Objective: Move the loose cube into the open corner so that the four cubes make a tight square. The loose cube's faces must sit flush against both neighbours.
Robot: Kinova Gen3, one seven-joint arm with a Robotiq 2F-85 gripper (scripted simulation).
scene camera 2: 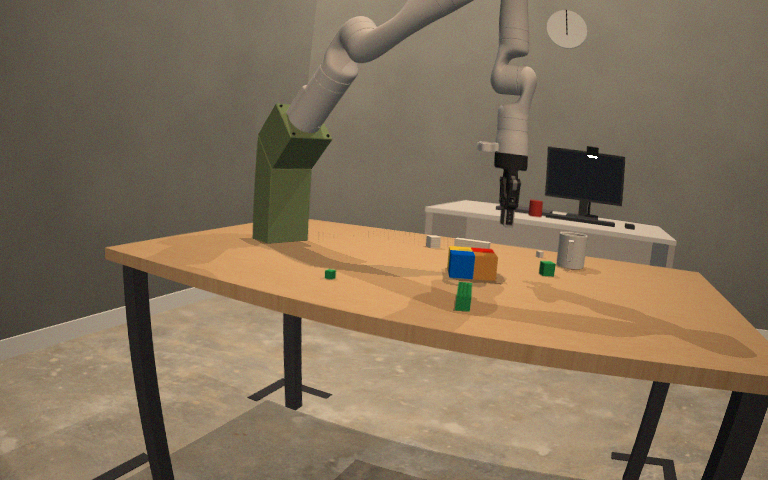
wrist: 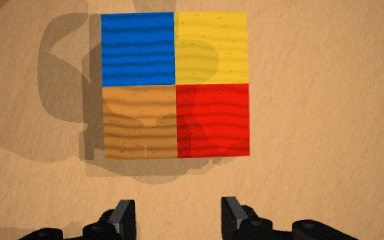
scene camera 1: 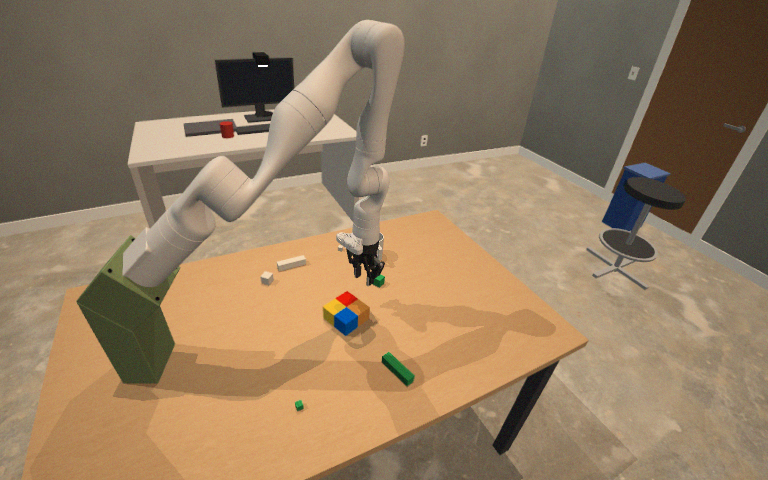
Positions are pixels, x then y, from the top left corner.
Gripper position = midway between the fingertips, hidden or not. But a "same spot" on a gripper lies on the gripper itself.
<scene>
The gripper shows in scene camera 2, in the wrist view and in scene camera 1 (363, 280). One and the same spot on the gripper: (scene camera 2: 507, 216) is (wrist: 103, 221).
</scene>
